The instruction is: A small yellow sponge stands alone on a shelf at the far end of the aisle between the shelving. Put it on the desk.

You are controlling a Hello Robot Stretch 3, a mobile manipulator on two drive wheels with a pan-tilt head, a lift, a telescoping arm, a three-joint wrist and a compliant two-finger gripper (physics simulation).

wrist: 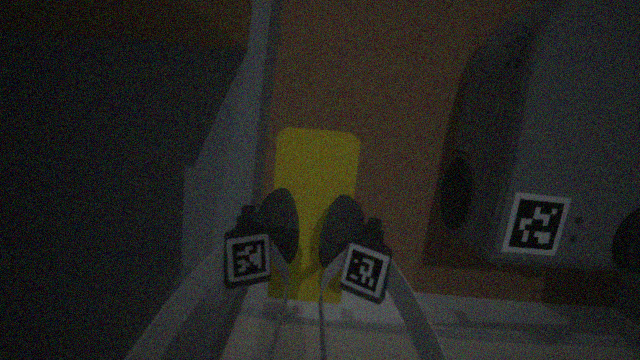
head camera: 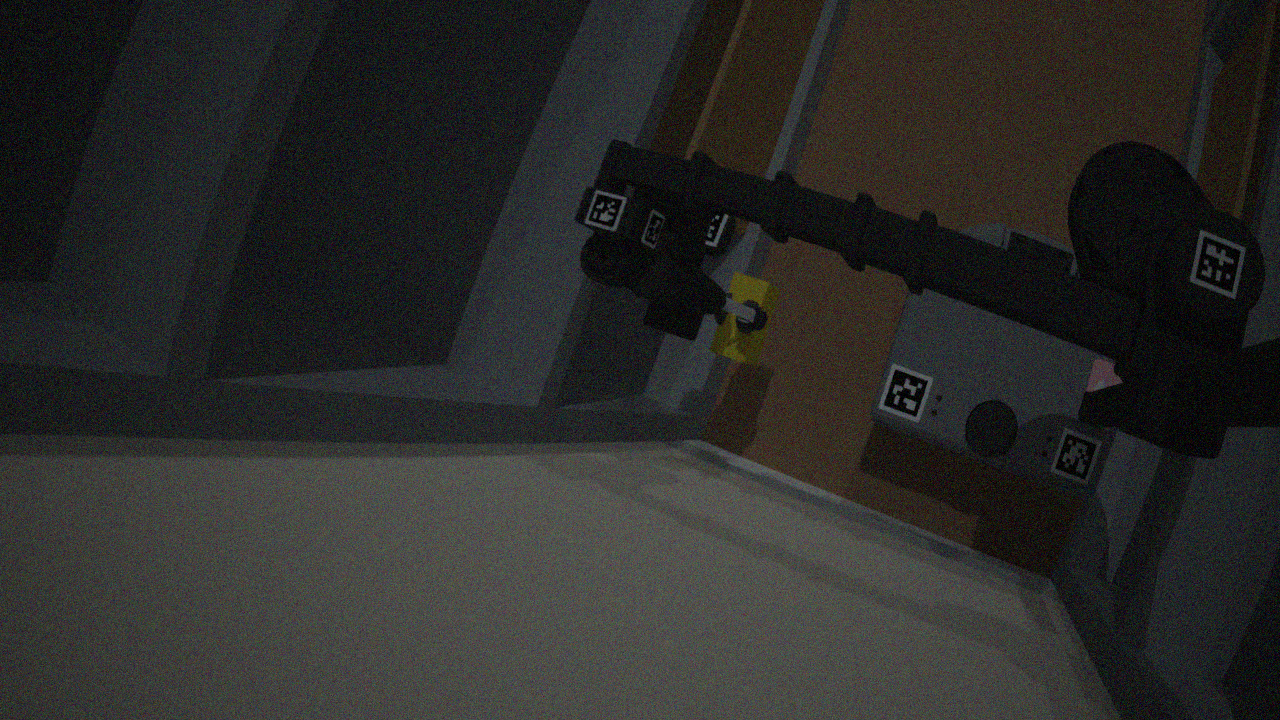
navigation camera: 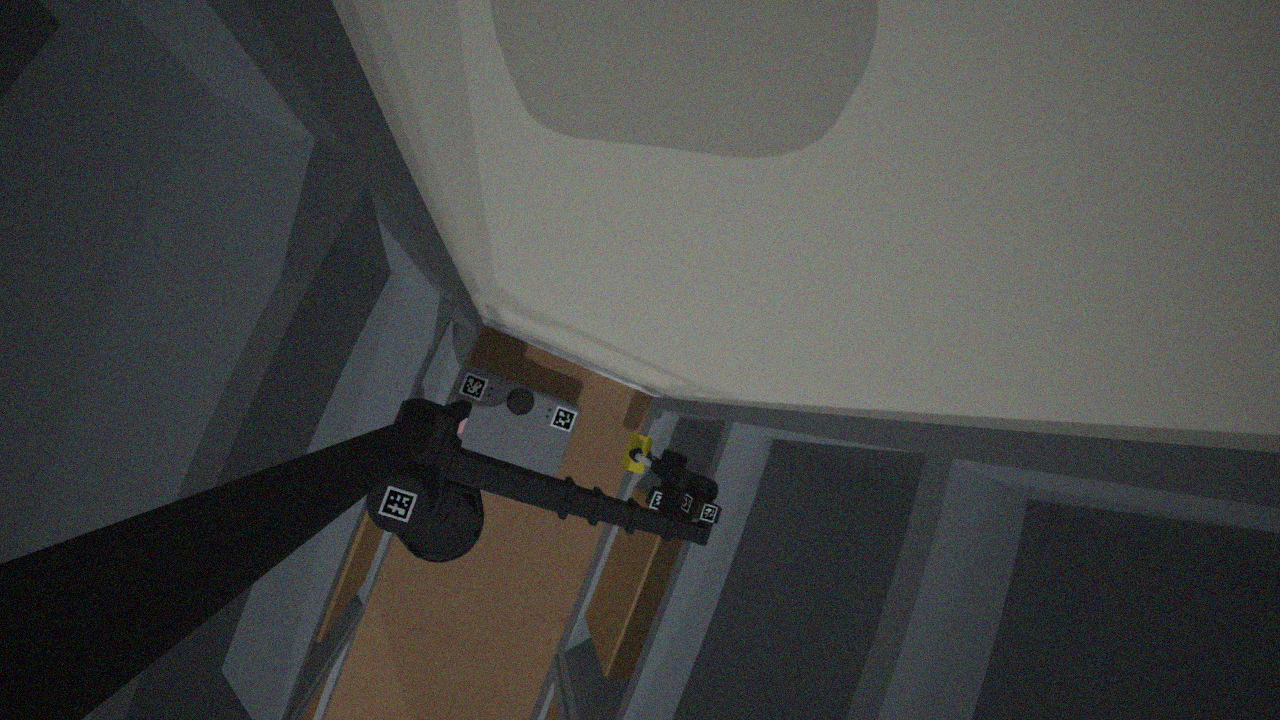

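Seen in the pictures: gripper, fingertip midpoint: (navigation camera: 639, 455); robot's base, link origin: (head camera: 989, 426) (navigation camera: 519, 400).
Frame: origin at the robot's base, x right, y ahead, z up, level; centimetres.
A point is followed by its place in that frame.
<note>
The yellow sponge (head camera: 750, 291) @[x 34.3, y -5.2, z 26.4 cm] (navigation camera: 639, 442) @[x 33.1, y 1.1, z 26.4 cm] (wrist: 317, 160) is upright and lengthwise between the two dark fingertip pads in the wrist view. My gripper (head camera: 742, 313) @[x 34.6, y -2.3, z 26.0 cm] (navigation camera: 637, 455) @[x 34.6, y -2.3, z 26.0 cm] (wrist: 311, 217) @[x 34.6, y -2.3, z 26.0 cm] is shut on it, with a pad against each side. The sponge's far part sticks out beyond the fingers, and the fingers hide parts of its near half. In the head view it hangs in the air, with a dark shadow apart from it on the brown floor. I cannot make out the desk in any view.
Grey shelving (head camera: 510, 295) @[x 48.9, y 3.7, z 53.4 cm] (navigation camera: 742, 537) @[x 53.6, y -10.7, z 53.4 cm] rises close beside the gripper, with more on the mast's side. A pale wall (head camera: 447, 555) @[x 28.4, y 18.3, z 84.9 cm] (navigation camera: 805, 286) @[x 12.9, y 18.7, z 103.0 cm] closes the aisle end. My base (head camera: 984, 376) @[x 3.3, y -5.7, z 16.0 cm] (navigation camera: 523, 429) @[x 3.5, y -6.6, z 16.0 cm] stands near it. A brown shelf board (navigation camera: 626, 600) @[x 42.8, y -39.3, z 31.0 cm] lies beside the arm.
</note>
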